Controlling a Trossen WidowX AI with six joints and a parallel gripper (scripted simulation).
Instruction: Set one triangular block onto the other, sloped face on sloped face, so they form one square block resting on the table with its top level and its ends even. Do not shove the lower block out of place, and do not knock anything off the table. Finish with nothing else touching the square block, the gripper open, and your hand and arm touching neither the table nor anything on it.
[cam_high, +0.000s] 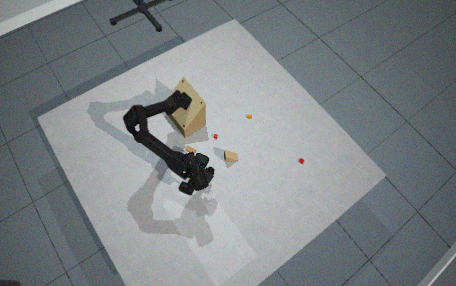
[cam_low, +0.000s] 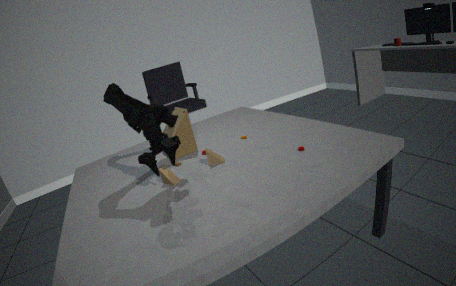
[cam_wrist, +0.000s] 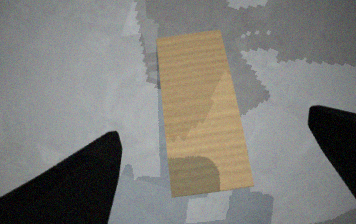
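Now: gripper tip 4 cm above the triangular wooden block and 1 cm past it. Also, from my gripper tip: orange bit: 45 cm to the left, 9 cm behind, 5 cm below; tan piece: 15 cm behind, 10 cm to the left, 5 cm below.
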